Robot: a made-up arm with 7 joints. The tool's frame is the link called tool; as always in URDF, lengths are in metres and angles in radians. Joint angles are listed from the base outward.
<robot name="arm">
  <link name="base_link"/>
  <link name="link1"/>
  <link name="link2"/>
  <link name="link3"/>
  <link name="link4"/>
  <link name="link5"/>
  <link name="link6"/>
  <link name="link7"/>
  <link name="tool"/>
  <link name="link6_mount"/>
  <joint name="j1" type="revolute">
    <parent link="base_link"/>
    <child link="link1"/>
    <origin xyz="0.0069 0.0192 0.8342"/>
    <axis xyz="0 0 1"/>
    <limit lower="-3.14" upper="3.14"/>
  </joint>
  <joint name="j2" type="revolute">
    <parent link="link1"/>
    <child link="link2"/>
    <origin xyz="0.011 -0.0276 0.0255"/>
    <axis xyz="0 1 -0.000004"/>
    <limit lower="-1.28" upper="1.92"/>
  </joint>
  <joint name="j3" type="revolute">
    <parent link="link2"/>
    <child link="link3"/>
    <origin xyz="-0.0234 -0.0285 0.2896"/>
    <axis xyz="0 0 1"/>
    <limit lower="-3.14" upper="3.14"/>
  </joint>
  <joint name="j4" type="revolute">
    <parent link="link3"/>
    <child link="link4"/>
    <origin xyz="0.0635 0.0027 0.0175"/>
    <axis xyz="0 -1 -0.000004"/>
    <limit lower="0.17" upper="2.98"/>
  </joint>
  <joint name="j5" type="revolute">
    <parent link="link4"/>
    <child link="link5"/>
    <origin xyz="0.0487 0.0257 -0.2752"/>
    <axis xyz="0 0.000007 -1"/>
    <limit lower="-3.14" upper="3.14"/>
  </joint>
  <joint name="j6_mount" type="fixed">
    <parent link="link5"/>
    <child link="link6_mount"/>
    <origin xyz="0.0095 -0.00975 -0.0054"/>
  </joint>
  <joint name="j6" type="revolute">
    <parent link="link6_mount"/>
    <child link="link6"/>
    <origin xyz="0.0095 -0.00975 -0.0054"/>
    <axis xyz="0 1 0.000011"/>
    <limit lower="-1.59" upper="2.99"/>
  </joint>
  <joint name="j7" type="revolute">
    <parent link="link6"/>
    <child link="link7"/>
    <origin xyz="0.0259 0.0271 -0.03"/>
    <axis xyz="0 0.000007 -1"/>
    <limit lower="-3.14" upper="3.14"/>
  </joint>
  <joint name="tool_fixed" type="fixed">
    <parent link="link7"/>
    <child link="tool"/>
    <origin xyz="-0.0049 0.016 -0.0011" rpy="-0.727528 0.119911 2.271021"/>
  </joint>
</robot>
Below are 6 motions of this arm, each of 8 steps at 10 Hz.
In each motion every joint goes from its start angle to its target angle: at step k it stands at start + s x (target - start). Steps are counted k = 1, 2, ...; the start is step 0. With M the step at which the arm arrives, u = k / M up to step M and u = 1 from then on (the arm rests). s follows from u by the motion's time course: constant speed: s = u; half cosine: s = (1 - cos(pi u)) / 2; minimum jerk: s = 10 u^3 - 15 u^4 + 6 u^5.
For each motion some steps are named. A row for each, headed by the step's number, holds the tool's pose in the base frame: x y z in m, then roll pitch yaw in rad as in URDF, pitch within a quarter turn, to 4 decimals.
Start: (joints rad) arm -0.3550 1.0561 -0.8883 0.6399 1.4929 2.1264 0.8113
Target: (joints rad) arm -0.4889 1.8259 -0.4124 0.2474 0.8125 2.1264 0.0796
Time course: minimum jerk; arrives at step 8
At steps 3, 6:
3: 0.0743 -0.2247 0.6826 0.7804 0.5697 -0.7328
6: -0.0138 -0.0731 0.6742 1.4791 0.9628 -0.2951

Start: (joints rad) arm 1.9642 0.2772 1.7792 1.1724 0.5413 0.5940 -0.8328
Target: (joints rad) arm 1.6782 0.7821 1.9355 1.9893 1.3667 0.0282 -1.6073
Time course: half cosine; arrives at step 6
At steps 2, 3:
2: -0.2909 -0.0804 1.2031 -2.0670 0.5260 -0.5117
3: -0.3060 0.0143 1.2598 -2.4886 0.4728 -0.9594

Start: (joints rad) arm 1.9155 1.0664 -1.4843 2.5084 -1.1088 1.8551 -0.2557
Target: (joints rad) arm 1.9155 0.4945 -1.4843 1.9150 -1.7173 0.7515 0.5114
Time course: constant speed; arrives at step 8
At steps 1, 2, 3, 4, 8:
1: 0.1208 0.5735 1.1414 2.0749 0.8085 -1.3083
2: 0.1500 0.5548 1.1671 2.1317 0.7594 -1.2054
3: 0.1791 0.5339 1.1884 2.1519 0.7108 -1.1217
4: 0.2078 0.5112 1.2050 2.1410 0.6697 -1.0507
8: 0.3093 0.4094 1.2214 1.8836 0.6777 -0.8207

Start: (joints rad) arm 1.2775 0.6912 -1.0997 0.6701 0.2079 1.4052 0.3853
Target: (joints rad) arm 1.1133 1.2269 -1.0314 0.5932 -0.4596 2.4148 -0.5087
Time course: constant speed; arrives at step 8
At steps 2, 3, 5, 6, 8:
2: 0.3264 0.0961 0.8041 0.7641 0.1735 2.0355
3: 0.3176 0.0868 0.7964 0.9619 0.0984 2.0178
5: 0.3032 0.0693 0.7841 1.3408 0.0157 1.8618
6: 0.2977 0.0612 0.7785 1.5149 0.0277 1.7441
8: 0.2890 0.0460 0.7662 1.7934 0.1709 1.4870

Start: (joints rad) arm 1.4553 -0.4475 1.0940 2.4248 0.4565 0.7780 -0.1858
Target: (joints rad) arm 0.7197 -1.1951 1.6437 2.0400 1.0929 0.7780 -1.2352
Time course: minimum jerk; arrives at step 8
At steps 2, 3, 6, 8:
2: -0.2133 -0.1966 1.3832 -2.8265 1.1068 -2.2927
3: -0.2789 -0.2250 1.3257 -2.8144 1.3456 -2.2934
6: -0.5062 -0.1435 1.0312 -0.0741 0.9803 0.3815
8: -0.5267 -0.1042 0.9733 -0.1081 0.8590 0.3379

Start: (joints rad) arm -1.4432 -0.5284 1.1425 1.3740 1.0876 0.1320 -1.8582
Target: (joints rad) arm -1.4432 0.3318 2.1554 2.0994 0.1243 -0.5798 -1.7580
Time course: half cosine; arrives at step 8
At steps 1, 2, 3, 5, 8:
1: 0.3040 0.0899 1.1929 0.9857 1.1794 -1.6294
2: 0.3133 0.1087 1.2068 1.1124 1.1417 -1.4272
3: 0.3141 0.1330 1.2376 1.3728 1.0789 -1.0655
5: 0.2577 0.1329 1.3488 2.0432 0.7560 -0.2903
8: 0.1710 0.0389 1.4366 2.4669 0.3168 -0.0103

